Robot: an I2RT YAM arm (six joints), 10 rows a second.
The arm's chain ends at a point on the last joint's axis. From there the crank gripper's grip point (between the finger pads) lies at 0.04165 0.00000 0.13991 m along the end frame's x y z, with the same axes.
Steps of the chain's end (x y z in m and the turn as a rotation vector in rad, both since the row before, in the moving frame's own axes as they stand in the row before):
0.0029, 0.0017, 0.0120, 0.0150, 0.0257, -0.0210
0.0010, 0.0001, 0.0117, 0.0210, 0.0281, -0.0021
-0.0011, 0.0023, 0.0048, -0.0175, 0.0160, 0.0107
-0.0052, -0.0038, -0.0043, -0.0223, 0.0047, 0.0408
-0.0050, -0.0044, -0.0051, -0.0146, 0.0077, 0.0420
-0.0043, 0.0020, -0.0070, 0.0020, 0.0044, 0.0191
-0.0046, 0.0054, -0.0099, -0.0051, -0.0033, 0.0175
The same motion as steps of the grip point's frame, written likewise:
0.0064, -0.0013, 0.0109, 0.0150, 0.0257, -0.0210
0.0049, -0.0029, 0.0104, 0.0210, 0.0281, -0.0021
0.0011, 0.0052, 0.0041, -0.0175, 0.0160, 0.0107
-0.0046, 0.0010, -0.0046, -0.0223, 0.0047, 0.0408
-0.0040, -0.0006, -0.0055, -0.0146, 0.0077, 0.0420
-0.0037, 0.0025, -0.0072, 0.0020, 0.0044, 0.0191
-0.0051, 0.0068, -0.0098, -0.0051, -0.0033, 0.0175

